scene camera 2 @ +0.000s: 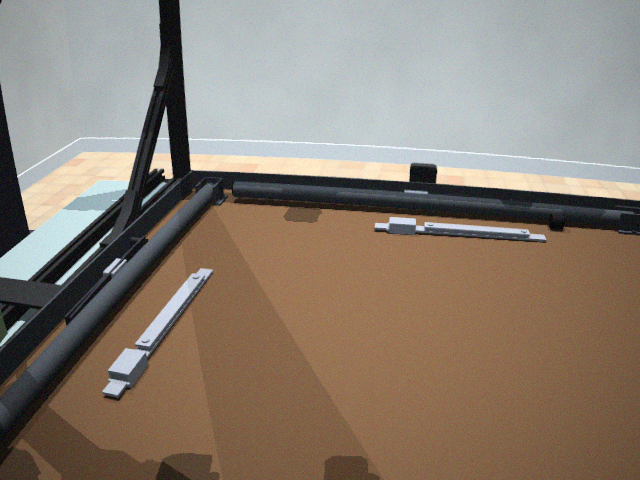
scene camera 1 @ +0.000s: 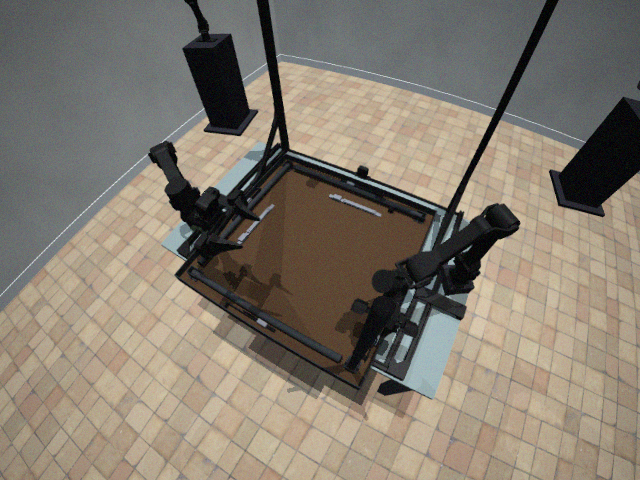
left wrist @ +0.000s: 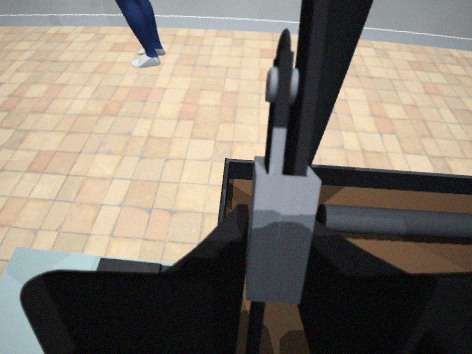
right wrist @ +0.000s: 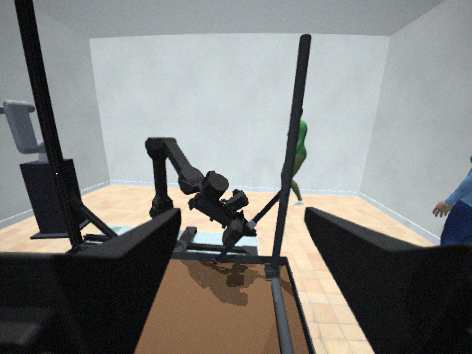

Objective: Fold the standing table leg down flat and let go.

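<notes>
The standing leg (scene camera 1: 372,325) (left wrist: 325,75) (right wrist: 293,150) is a dark tube that rises nearly upright from a corner of the upturned brown tabletop (scene camera 1: 320,258) (scene camera 2: 439,335) (right wrist: 190,305). A slim dark brace (left wrist: 283,107) beside it carries a grey block (left wrist: 282,240) (right wrist: 251,225). My left gripper (left wrist: 263,214) is shut on this grey block, one finger against each side. In scene camera 1 its fingertips are hidden behind the leg and arm. My right gripper (scene camera 1: 249,232) is wide open and empty, over the opposite side of the tabletop, far from the standing leg.
Folded legs (scene camera 1: 266,315) (scene camera 1: 356,188) (scene camera 2: 129,271) (scene camera 2: 387,198) lie flat along the tabletop's rim. Grey brace bars (scene camera 1: 256,223) (scene camera 1: 356,204) (scene camera 2: 170,312) (scene camera 2: 460,230) lie beside two of them. Tall black posts (scene camera 1: 273,87) (scene camera 1: 501,108) rise at the far corners.
</notes>
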